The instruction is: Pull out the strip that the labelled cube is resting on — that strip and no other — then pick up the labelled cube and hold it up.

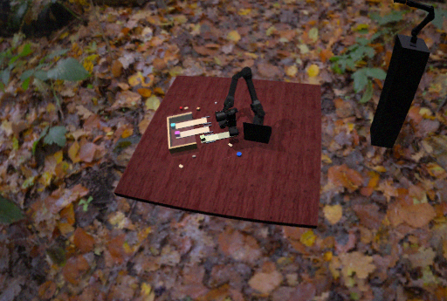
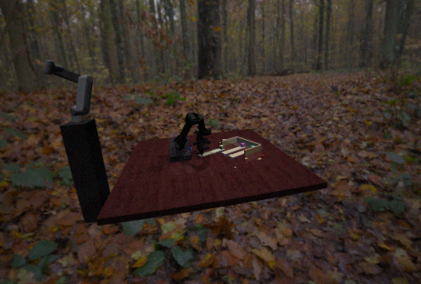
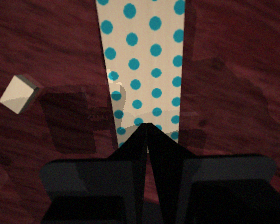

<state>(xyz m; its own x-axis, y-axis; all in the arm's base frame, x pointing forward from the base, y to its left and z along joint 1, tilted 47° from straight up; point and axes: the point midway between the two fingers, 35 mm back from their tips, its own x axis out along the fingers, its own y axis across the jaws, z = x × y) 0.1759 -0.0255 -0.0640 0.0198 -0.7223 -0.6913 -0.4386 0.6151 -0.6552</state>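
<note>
Now: gripper tip 290 mm short of the strip and 50 mm to the right of it.
</note>
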